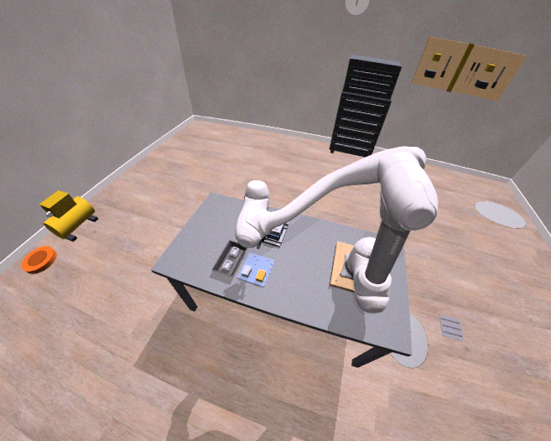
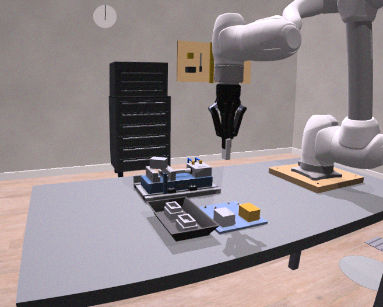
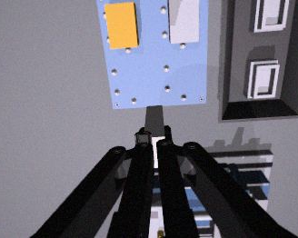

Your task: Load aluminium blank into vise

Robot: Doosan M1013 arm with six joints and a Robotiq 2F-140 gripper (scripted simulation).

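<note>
Right now my hand is 21 cm above the infeed plate and 4 cm to the right of it. The rest, counted from my hand: piston rod 25 cm to the right, 14 cm below, 7 cm ahead; dark work stop rod 20 cm to the right, 16 cm ahead, 12 cm below; brass blank 19 cm below, 8 cm to the left, 5 cm behind.
</note>
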